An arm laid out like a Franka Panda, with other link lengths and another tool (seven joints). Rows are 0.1 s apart.
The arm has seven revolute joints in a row. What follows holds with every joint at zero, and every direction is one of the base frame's. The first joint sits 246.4 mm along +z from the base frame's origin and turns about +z. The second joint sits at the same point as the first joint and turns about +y. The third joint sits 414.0 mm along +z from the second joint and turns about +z. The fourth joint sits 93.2 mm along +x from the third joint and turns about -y. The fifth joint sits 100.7 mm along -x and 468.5 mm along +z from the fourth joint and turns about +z. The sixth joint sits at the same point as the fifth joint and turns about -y. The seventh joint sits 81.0 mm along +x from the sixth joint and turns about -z. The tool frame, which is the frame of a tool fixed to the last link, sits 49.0 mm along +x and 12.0 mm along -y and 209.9 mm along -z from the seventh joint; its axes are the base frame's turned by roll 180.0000, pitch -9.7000 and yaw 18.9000 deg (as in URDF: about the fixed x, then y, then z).
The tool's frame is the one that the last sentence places.
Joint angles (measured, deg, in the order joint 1, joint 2, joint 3, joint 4, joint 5, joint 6, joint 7), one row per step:
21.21, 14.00, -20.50, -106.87, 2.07, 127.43, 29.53
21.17, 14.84, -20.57, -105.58, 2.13, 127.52, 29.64
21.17, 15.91, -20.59, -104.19, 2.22, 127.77, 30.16
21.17, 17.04, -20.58, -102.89, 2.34, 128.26, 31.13
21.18, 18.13, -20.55, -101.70, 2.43, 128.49, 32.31
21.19, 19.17, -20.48, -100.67, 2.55, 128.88, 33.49
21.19, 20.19, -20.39, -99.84, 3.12, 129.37, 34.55
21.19, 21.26, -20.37, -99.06, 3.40, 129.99, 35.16
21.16, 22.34, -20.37, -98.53, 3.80, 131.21, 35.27
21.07, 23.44, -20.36, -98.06, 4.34, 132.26, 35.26
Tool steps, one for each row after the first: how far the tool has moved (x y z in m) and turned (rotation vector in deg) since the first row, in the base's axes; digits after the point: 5 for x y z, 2 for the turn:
0.00840, 0.00015, 0.00302, -0.22, -0.61, -0.13
0.01776, 0.00160, 0.00436, -0.43, -1.27, -0.56
0.02707, 0.00329, 0.00439, -0.55, -2.06, -1.41
0.03465, 0.00512, 0.00294, -0.64, -2.54, -2.43
0.04172, 0.00743, 0.00066, -0.66, -3.05, -3.43
0.04782, 0.01044, -0.00368, -0.29, -3.48, -4.53
0.05437, 0.01233, -0.00866, -0.28, -3.92, -5.11
0.06162, 0.01372, -0.01492, -0.24, -4.67, -5.28
0.06790, 0.01444, -0.02275, -0.13, -5.17, -5.48

